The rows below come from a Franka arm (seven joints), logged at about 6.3 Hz.
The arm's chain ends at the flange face. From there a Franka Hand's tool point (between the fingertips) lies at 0.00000 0.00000 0.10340 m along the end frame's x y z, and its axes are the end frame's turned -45 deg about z.
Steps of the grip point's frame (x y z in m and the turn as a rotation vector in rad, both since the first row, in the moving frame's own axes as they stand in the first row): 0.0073, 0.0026, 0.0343, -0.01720, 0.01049, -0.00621; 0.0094, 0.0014, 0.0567, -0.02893, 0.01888, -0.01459; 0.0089, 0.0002, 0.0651, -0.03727, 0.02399, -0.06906; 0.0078, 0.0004, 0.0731, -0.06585, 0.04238, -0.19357; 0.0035, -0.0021, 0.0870, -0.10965, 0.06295, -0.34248; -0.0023, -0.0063, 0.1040, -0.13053, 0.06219, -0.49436; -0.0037, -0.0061, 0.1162, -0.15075, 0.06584, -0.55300; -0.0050, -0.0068, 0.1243, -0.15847, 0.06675, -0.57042; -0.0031, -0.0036, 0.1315, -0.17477, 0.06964, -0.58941
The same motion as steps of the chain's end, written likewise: 0.0050, -0.0038, 0.0343, -0.00474, 0.01958, -0.00621; 0.0041, -0.0064, 0.0568, -0.00711, 0.03381, -0.01459; 0.0019, -0.0070, 0.0652, -0.00939, 0.04332, -0.06906; -0.0022, -0.0062, 0.0734, -0.01660, 0.07653, -0.19357; -0.0119, -0.0052, 0.0878, -0.03302, 0.12205, -0.34248; -0.0208, -0.0042, 0.1051, -0.04832, 0.13627, -0.49436; -0.0236, -0.0033, 0.1176, -0.06004, 0.15315, -0.55300; -0.0257, -0.0030, 0.1258, -0.06486, 0.15925, -0.57042; -0.0237, -0.0025, 0.1333, -0.07434, 0.17282, -0.58941
